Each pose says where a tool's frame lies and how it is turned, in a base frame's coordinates. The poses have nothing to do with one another.
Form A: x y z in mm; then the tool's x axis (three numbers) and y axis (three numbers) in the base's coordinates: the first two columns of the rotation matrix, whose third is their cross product.
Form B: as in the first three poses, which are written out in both.
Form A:
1: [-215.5 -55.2 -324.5 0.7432 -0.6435 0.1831 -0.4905 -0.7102 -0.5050]
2: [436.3 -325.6 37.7 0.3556 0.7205 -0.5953 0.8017 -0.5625 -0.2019]
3: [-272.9 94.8 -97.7 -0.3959 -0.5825 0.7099 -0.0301 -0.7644 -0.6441]
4: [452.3 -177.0 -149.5 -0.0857 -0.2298 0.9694 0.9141 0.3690 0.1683]
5: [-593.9 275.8 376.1 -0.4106 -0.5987 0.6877 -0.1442 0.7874 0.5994]
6: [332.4 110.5 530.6 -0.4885 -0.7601 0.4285 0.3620 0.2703 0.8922]
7: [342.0 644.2 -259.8 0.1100 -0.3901 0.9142 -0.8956 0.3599 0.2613]
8: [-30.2 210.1 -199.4 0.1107 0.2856 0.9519 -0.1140 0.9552 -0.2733]
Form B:
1: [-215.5 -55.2 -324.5 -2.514 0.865 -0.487]
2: [436.3 -325.6 37.7 2.482 1.402 -0.990]
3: [-272.9 94.8 -97.7 -1.473 0.833 -2.214]
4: [452.3 -177.0 -149.5 -0.701 -1.307 -1.095]
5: [-593.9 275.8 376.1 0.558 -1.960 -0.561]
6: [332.4 110.5 530.6 0.382 -1.550 -1.423]
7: [342.0 644.2 -259.8 1.224 -1.485 0.558]
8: [-30.2 210.1 -199.4 -0.144 -1.431 0.295]
